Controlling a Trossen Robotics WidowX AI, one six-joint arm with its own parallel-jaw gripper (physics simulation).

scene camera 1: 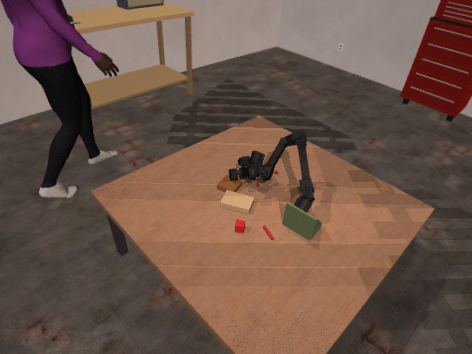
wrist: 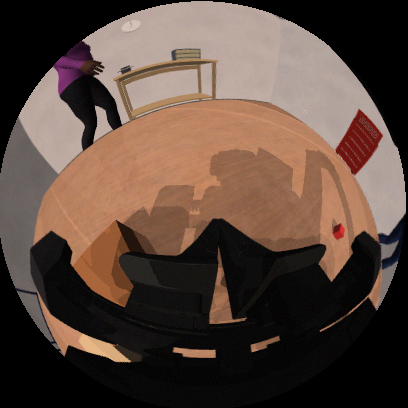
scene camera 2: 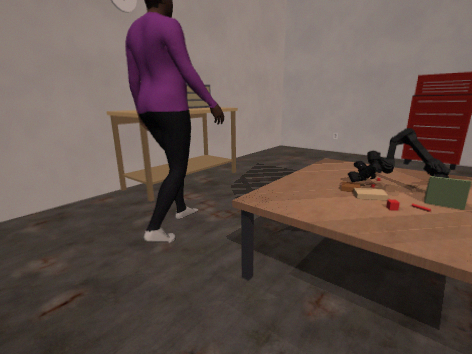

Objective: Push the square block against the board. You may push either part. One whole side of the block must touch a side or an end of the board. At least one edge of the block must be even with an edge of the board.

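Places are measured from the arm's base along level axes (x right, y ahead, z up), in millimetres.
Pixels of known places: gripper, between the fingertips: [scene camera 1: 241,173] [wrist: 216,222]; arm's base, origin of its link: [scene camera 1: 300,209] [scene camera 2: 439,186].
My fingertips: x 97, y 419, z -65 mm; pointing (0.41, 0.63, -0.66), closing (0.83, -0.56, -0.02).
Ahead of a thing's pixels: the offset from my fingertips to its middle.
A brown square block {dy -10, dx -121, dz -2 mm} [scene camera 1: 229,185] [scene camera 2: 349,187] [wrist: 97,265] lies flat on the table. A cream board {dy -122, dx -194, dz -2 mm} [scene camera 1: 237,202] [scene camera 2: 370,194] [wrist: 102,346] lies flat next to it, on the side toward scene camera 1. The two are very close and turned slightly differently; whether a corner touches cannot be told. My gripper [scene camera 1: 243,177] [scene camera 2: 361,177] [wrist: 216,222] is shut and empty, low over the table beside the block. In the wrist view the block is left of the fingers and partly hidden by them; most of the board is hidden by the gripper body.
A red cube {dy -237, dx -321, dz +3 mm} [scene camera 1: 240,226] [scene camera 2: 393,205] and a red stick {dy -353, dx -254, dz -10 mm} [scene camera 1: 268,232] [scene camera 2: 421,207] lie in front of the board. A green block [scene camera 1: 300,221] [scene camera 2: 447,192] stands by the arm's base. Small red pieces {dy -117, dx -8, dz -9 mm} [scene camera 1: 257,184] {dy -131, dx +155, dz -9 mm} [scene camera 1: 276,172] lie near the arm. A person stands beyond the table.
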